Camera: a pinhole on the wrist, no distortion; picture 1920 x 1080 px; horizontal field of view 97.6 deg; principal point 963.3 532.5 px. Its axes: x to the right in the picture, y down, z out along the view. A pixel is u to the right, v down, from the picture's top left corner.
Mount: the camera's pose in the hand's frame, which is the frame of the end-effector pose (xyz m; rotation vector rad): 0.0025 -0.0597 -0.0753 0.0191 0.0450 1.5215
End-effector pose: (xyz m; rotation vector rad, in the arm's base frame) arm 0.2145 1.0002 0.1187 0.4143 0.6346 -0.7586
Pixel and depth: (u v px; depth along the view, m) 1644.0 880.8 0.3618
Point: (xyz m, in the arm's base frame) 0.4394 1.0618 0.4388
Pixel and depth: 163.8 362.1 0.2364
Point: 0.0937 0.6976 0.1723
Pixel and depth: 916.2 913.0 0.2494
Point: 0.1784 0.9086 0.3096
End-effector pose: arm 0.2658 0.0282 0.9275 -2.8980 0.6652 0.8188
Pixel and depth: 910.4 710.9 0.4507
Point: 0.0555 0.1907 0.6363
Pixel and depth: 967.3 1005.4 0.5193
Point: -0.1459 0.2406 0.6716
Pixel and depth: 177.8 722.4 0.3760
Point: 0.2193 0.4758 0.6803
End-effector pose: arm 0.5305 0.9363 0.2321 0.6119 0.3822 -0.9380
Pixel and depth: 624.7 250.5 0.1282
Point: 0.4657 0.8235 0.2097
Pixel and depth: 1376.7 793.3 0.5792
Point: 0.6805 0.8087 0.7753
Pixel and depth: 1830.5 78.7 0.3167
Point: 0.8711 0.7797 0.3797
